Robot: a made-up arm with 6 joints.
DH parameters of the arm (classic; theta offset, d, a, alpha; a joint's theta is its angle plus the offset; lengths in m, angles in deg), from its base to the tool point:
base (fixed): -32.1 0 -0.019 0
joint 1: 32.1 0.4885 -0.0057 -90
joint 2: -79.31 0 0.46 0
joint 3: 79.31 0.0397 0.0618 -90
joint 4: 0 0.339 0.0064 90
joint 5: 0 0.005 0.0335 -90
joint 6: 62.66 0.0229 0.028 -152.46
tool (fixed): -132.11 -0.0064 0 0
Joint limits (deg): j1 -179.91..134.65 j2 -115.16..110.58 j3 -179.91..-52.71 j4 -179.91..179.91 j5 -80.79..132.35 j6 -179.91..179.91
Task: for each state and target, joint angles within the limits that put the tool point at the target. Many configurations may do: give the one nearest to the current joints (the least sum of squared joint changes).
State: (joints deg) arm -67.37 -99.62 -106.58 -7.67 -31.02 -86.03
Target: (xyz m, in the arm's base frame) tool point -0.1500 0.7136 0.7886
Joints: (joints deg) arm -73.74 -95.50 -107.31 -8.12 -29.92 -86.24
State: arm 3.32 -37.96 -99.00 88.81 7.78 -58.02
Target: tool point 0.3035 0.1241 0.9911
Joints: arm 23.46 -15.20 -71.94 93.21 9.93 -55.89
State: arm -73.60 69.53 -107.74 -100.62 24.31 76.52
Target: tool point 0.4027 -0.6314 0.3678
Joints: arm -60.66 68.67 -114.22 -100.63 23.89 75.46
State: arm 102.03 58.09 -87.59 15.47 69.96 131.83
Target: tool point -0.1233 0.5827 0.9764
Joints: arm 95.29 20.77 -118.58 16.73 66.98 132.82
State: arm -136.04 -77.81 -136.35 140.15 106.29 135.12
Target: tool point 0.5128 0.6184 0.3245
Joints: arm -127.95 -112.79 -153.81 140.27 92.24 142.76
